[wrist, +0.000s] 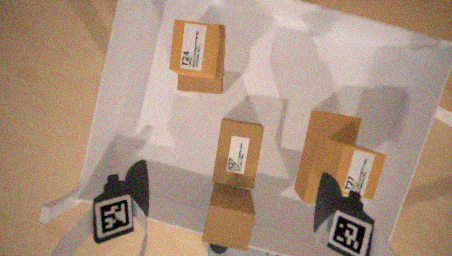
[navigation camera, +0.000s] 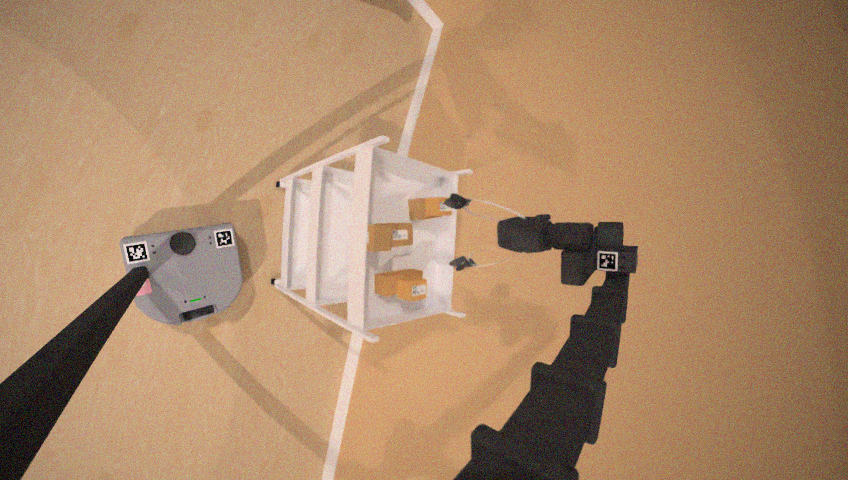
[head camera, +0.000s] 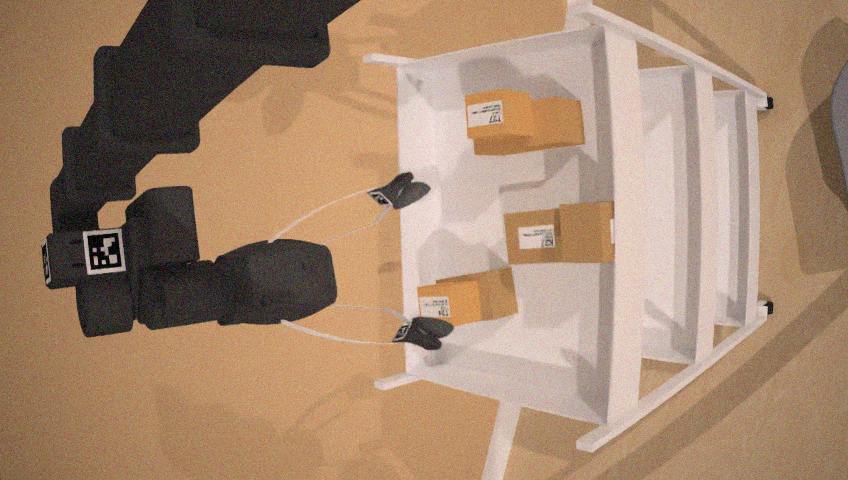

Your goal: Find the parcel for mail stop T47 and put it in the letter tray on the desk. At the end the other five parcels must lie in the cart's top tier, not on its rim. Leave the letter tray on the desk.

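Places are measured from the robot's base along level axes (x ahead, y right, z down), in millimetres.
Where they show: gripper, fingertip midpoint: (navigation camera: 448,232) (head camera: 435,259); robot's base, origin of the base link: (navigation camera: 183,242).
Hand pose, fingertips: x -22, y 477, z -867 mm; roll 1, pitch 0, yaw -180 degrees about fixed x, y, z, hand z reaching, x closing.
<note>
Each offset is from my fingertips to the centre of the thing. "spot": to the spot under its first point.
The white cart (head camera: 623,333) (navigation camera: 358,267) (wrist: 112,115) holds parcels in its top tier. The T24 parcel {dx +53, dy +125, dz +129 mm} (head camera: 435,302) (wrist: 192,47) seems to rest on a second brown box {dx +51, dy +123, dz +179 mm} (head camera: 499,292) (wrist: 200,84). A parcel whose label seems to end in 27 {dx -8, dy -8, dz +179 mm} (head camera: 532,236) (wrist: 237,155) adjoins another parcel {dx +0, dy -95, dz +159 mm} (head camera: 586,231) (wrist: 230,217) by the cart's wall. A parcel that seems to read T77 {dx -149, dy -10, dz +127 mm} (head camera: 496,113) (wrist: 362,172) touches another brown parcel {dx -138, dy -8, dz +178 mm} (head camera: 559,121) (wrist: 327,145). My gripper (head camera: 419,261) (navigation camera: 460,231) (wrist: 231,185) is open and empty, near the tier's edge. No label T47 is readable; the letter tray and desk do not show.
The cart's lower tiers {spot: dx -22, dy -25, dz +469 mm} (navigation camera: 336,237) show below the top one. My grey base (navigation camera: 211,276) stands on the cart's other side. My dark arm (head camera: 154,113) (navigation camera: 535,410) reaches around the cart. White strips (head camera: 504,440) (navigation camera: 342,416) run along the floor by the cart.
</note>
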